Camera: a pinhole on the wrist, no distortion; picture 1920 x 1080 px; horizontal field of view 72.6 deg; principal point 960.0 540.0 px. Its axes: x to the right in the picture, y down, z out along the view. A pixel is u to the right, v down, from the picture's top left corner.
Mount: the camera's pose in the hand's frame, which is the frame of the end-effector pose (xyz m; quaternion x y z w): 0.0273 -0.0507 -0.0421 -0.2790 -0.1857 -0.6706 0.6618
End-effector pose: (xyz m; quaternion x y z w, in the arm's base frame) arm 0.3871 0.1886 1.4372 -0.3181 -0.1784 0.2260 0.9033
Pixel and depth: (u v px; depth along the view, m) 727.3 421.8 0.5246
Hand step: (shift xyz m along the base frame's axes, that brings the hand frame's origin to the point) -0.2114 0.4208 0.0083
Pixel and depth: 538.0 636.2 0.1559
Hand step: 0.0012 0.1114 -0.0113
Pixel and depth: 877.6 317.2 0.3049
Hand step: -0.1219 0.2090 0.0389
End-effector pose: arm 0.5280 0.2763 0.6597 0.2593 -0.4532 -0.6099 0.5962
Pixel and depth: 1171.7 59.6 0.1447
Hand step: -0.0655 0.0309 0.0601
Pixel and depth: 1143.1 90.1 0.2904
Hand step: -0.1331 0.0981 0.1811
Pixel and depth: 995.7 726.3 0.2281
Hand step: -0.0880 -0.0427 0.1533
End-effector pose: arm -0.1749 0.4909 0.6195 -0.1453 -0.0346 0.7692 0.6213
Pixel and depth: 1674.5 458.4 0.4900
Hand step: -0.1895 0.1207 0.4623
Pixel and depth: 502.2 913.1 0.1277
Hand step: -0.0792 0.0651 -0.0048
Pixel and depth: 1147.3 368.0 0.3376
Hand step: -0.1891 0.0320 0.2099
